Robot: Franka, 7 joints.
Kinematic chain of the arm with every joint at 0, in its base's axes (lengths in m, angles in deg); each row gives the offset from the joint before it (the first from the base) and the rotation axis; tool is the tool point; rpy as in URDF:
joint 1: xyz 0 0 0.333 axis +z
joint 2: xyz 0 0 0 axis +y
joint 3: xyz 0 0 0.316 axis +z
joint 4: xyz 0.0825 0 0 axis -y
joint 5: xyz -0.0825 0 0.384 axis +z
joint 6: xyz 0 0 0 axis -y
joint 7: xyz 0.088 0 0 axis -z
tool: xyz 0 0 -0.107 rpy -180 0 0
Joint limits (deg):
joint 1: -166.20..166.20
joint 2: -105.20..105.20
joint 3: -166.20..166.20
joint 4: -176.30..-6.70
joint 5: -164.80..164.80
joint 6: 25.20..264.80
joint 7: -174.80..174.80
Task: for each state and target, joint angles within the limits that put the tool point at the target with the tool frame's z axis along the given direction. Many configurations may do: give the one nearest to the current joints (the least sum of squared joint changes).
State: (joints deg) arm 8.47 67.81 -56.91 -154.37 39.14 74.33 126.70
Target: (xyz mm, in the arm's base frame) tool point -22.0 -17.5 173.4 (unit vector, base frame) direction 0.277 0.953 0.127
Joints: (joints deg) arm 11.52 65.61 -51.17 -176.30 45.18 59.14 126.70
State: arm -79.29 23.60 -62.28 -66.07 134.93 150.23 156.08
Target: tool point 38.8 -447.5 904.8 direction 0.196 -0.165 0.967
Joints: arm -50.81 -20.25 -26.75 -95.46 160.85 114.08 156.08
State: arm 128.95 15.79 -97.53 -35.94 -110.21 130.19 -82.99
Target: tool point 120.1 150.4 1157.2 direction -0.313 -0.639 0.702
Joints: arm 121.08 17.26 -121.85 -31.65 -120.02 111.50 -82.99
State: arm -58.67 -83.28 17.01 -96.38 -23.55 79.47 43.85
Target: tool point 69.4 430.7 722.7 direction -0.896 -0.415 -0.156
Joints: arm -89.55 -105.20 22.78 -93.08 -62.25 55.53 43.85
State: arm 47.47 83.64 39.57 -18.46 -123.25 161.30 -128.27
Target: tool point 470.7 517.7 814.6 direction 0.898 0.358 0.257
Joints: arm 39.07 51.34 52.21 -11.99 -110.86 149.57 -128.27
